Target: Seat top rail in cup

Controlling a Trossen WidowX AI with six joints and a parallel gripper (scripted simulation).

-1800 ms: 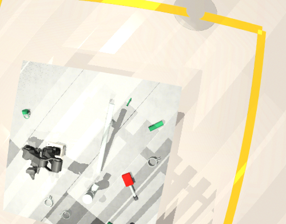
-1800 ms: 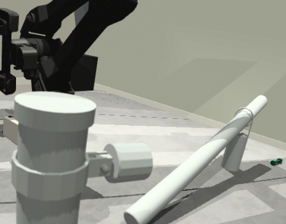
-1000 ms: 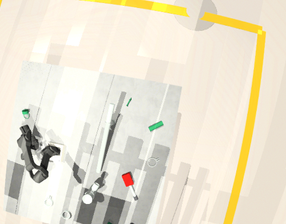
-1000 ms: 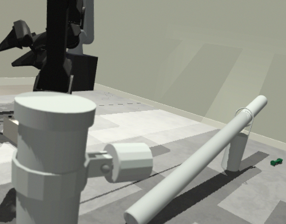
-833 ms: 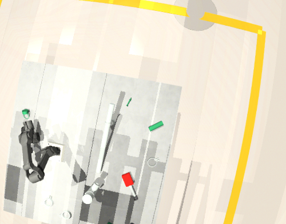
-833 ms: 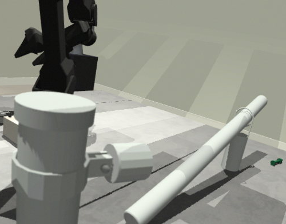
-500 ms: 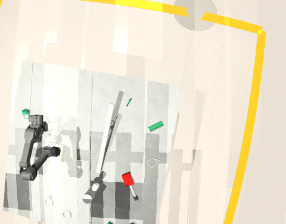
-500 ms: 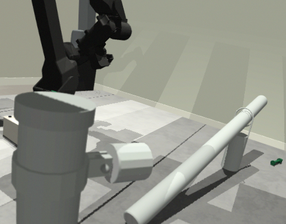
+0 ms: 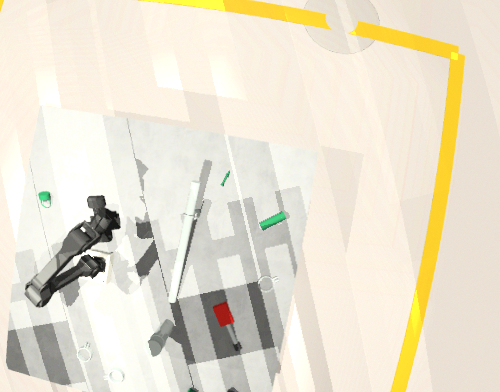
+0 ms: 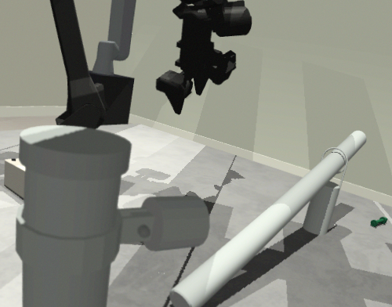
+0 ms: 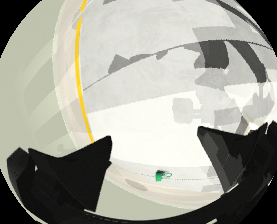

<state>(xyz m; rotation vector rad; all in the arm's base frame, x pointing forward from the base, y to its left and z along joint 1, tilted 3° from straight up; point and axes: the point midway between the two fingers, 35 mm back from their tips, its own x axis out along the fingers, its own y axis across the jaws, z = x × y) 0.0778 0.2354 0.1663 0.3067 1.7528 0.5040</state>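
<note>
The rail-end cup is 46 cm to the right of my gripper tip, 28 cm ahead of it and 4 cm below it. The rest, counted from my gripper tip: small green bolt: 44 cm ahead, 17 cm to the left, 17 cm below; green cylinder: 66 cm ahead, 16 cm below, 2 cm to the left; small post: 33 cm ahead, 7 cm below, 1 cm to the left.
</note>
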